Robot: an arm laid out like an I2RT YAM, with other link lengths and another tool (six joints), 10 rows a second.
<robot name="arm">
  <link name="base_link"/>
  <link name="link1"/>
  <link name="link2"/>
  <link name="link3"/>
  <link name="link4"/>
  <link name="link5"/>
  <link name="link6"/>
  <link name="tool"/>
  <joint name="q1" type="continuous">
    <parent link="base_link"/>
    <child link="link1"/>
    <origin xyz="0 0 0.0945" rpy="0 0 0"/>
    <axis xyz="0 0 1"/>
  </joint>
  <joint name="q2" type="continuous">
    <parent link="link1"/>
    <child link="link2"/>
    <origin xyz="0.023 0.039 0.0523" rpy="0 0 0"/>
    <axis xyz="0 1 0"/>
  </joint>
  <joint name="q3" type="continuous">
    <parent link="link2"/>
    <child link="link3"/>
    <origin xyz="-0.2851 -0.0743 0" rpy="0 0 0"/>
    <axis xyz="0 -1 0"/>
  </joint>
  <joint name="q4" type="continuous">
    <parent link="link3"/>
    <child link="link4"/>
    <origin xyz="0.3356 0.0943 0.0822" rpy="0 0 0"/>
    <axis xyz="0 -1 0"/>
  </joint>
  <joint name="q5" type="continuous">
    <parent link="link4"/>
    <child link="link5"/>
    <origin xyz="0.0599 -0.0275 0.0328" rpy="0 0 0"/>
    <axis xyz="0 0 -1"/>
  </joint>
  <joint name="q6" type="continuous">
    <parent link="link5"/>
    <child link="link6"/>
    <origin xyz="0.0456 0 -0.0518" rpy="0 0 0"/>
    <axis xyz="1 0 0"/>
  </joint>
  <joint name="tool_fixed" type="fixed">
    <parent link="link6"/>
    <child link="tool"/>
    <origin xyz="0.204 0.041 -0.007" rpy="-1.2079 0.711 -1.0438"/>
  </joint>
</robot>
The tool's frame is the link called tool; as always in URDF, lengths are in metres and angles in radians. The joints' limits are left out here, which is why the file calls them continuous.
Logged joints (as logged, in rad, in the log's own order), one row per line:
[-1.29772, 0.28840, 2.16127, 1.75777, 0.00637, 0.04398]
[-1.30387, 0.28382, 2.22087, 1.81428, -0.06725, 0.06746]
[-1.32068, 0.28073, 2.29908, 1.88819, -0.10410, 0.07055]
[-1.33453, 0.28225, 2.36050, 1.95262, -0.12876, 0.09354]
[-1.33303, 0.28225, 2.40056, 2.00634, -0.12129, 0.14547]
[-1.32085, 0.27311, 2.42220, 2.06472, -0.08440, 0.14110]
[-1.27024, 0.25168, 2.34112, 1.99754, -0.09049, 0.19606]
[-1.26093, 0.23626, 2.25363, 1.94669, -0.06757, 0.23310]
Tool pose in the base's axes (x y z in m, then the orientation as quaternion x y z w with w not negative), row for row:
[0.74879, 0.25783, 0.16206, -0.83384, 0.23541, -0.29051, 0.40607]
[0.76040, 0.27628, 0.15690, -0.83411, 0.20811, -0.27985, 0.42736]
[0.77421, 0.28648, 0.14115, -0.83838, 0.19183, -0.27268, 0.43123]
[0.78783, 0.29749, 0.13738, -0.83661, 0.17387, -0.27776, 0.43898]
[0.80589, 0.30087, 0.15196, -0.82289, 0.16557, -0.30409, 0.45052]
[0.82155, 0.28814, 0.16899, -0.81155, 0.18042, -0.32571, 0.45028]
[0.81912, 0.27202, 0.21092, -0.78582, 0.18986, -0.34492, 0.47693]
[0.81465, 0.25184, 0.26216, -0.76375, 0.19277, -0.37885, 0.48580]
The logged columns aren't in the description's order. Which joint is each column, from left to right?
Columns, left to right: q6, q1, q2, q3, q5, q4.
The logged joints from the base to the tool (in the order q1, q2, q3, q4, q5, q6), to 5 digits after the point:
[0.28840, 2.16127, 1.75777, 0.04398, 0.00637, -1.29772]
[0.28382, 2.22087, 1.81428, 0.06746, -0.06725, -1.30387]
[0.28073, 2.29908, 1.88819, 0.07055, -0.10410, -1.32068]
[0.28225, 2.36050, 1.95262, 0.09354, -0.12876, -1.33453]
[0.28225, 2.40056, 2.00634, 0.14547, -0.12129, -1.33303]
[0.27311, 2.42220, 2.06472, 0.14110, -0.08440, -1.32085]
[0.25168, 2.34112, 1.99754, 0.19606, -0.09049, -1.27024]
[0.23626, 2.25363, 1.94669, 0.23310, -0.06757, -1.26093]

